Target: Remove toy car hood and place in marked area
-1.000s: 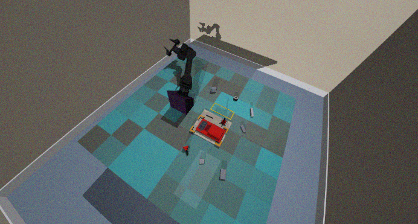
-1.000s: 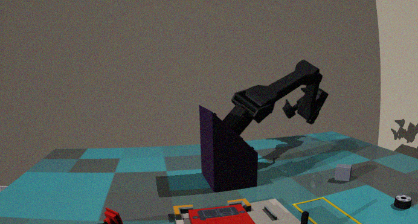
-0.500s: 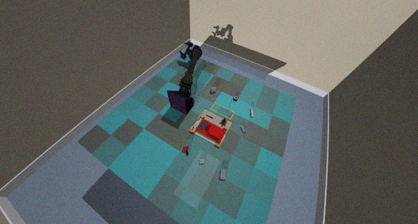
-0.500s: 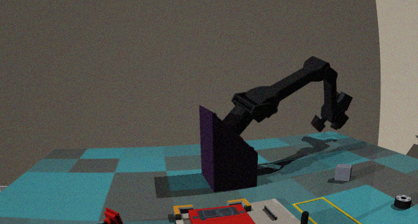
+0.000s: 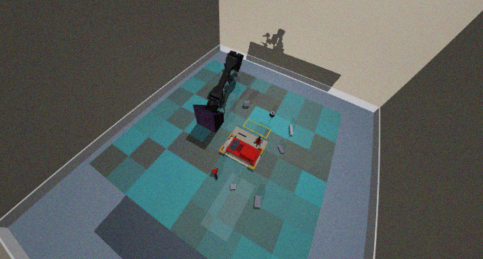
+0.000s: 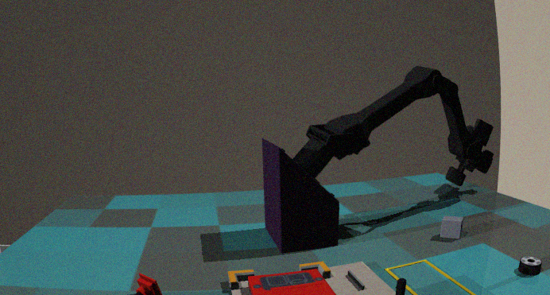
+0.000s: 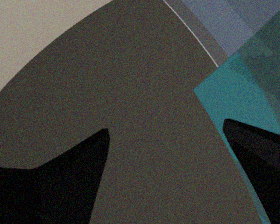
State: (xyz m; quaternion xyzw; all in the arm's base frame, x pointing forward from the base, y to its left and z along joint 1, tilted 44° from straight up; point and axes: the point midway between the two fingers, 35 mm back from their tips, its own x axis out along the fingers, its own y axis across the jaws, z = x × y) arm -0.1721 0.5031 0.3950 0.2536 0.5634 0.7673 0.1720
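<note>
Now: gripper tip 54 cm short of the hood, 78 cm to the left of it and 5 cm above it. From my gripper tip the other things lie so: black wheel (59 cm ahead, 38 cm to the right, 8 cm below).
</note>
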